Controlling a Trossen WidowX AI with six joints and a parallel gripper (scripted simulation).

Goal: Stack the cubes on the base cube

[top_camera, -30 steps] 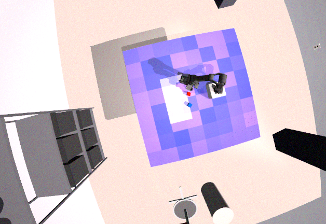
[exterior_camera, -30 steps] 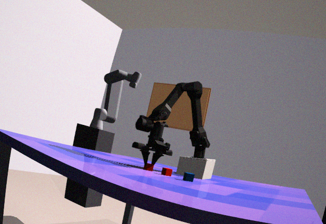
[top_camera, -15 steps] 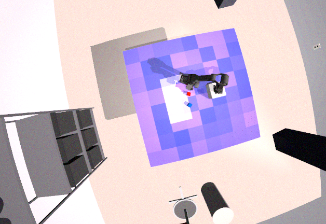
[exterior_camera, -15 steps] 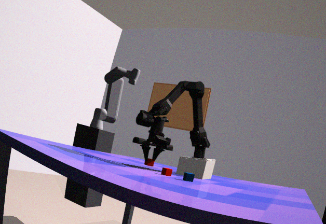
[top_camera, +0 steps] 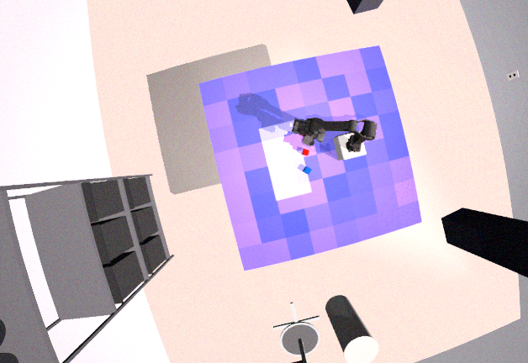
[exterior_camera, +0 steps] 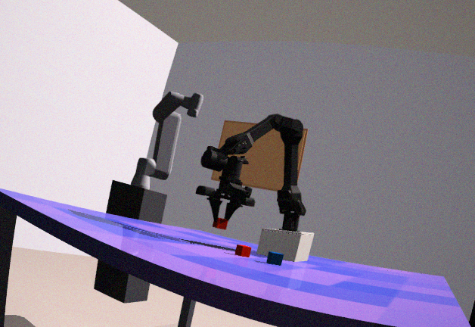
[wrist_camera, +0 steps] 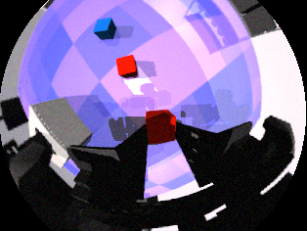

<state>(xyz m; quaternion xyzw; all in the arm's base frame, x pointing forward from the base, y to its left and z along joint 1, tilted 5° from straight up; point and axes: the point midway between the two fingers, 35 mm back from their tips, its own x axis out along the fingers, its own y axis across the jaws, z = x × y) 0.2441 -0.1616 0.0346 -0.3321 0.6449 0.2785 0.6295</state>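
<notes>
Now: gripper tip 5 cm short of the blue cube, 22 cm to the right of it and 7 cm above it.
</notes>
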